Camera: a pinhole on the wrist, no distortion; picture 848 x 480 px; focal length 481.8 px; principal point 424.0 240.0 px. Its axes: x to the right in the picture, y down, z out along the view. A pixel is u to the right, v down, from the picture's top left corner.
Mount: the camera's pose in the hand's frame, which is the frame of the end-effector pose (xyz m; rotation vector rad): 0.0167 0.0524 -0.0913 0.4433 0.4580 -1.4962
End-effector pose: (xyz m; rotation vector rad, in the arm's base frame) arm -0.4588 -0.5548 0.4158 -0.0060 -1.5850 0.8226
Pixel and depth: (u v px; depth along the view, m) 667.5 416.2 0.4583
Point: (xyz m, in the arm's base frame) -0.4724 -0.8345 0.7869
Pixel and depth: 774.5 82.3 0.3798
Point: -0.3308 -0.9249 0.5316
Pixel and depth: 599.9 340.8 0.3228
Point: -0.4797 -0.7332 0.6108
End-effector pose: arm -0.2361 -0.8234 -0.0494 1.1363 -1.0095 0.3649
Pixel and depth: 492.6 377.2 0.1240
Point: -0.1882 -0.8509 -0.0217
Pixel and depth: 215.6 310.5 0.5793
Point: -0.3975 -1.3347 0.0394
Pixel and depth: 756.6 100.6 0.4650
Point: -0.0182 -1.1073 -0.3991
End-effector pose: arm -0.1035 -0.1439 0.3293 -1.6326 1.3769 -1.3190
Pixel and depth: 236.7 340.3 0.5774
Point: 0.3990 -0.3305 0.2766
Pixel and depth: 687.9 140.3 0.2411
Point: -0.0020 -0.0739 0.4827
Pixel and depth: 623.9 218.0 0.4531
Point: 0.1891 -0.0838 0.5936
